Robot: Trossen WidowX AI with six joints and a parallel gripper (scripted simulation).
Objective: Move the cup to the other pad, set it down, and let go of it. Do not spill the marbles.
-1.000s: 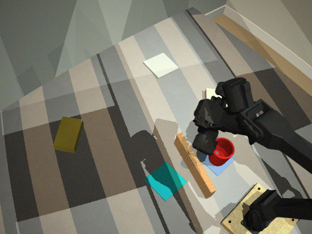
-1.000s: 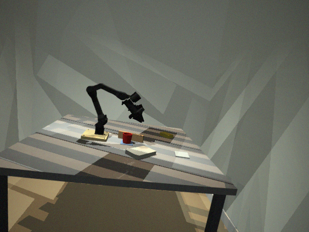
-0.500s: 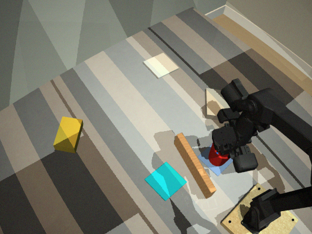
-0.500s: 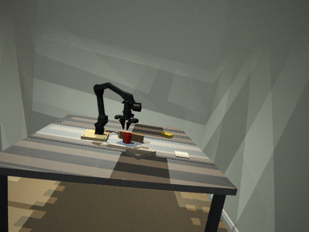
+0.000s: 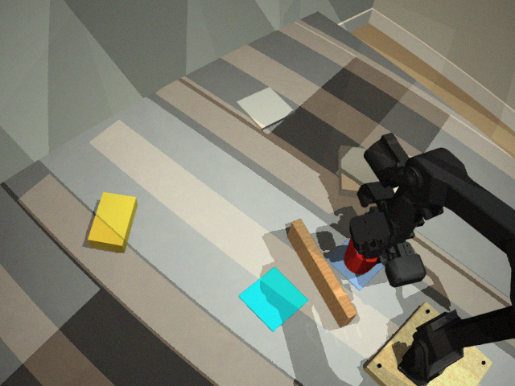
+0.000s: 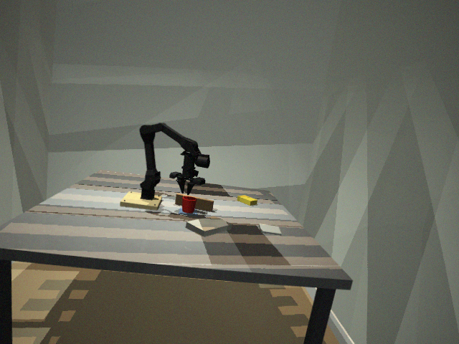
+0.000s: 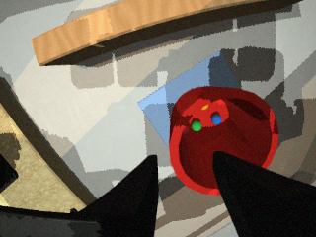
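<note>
Now: gripper tip 5 cm above the red cup, 2 cm to the left of it and 2 cm short of it. Also, from my gripper tip: thick cream slab: 21 cm to the right, 12 cm ahead, 8 cm below; teal pad: 16 cm to the left, 10 cm below, 9 cm ahead; wooden bar: 7 cm to the left, 7 cm below, 6 cm ahead.
</note>
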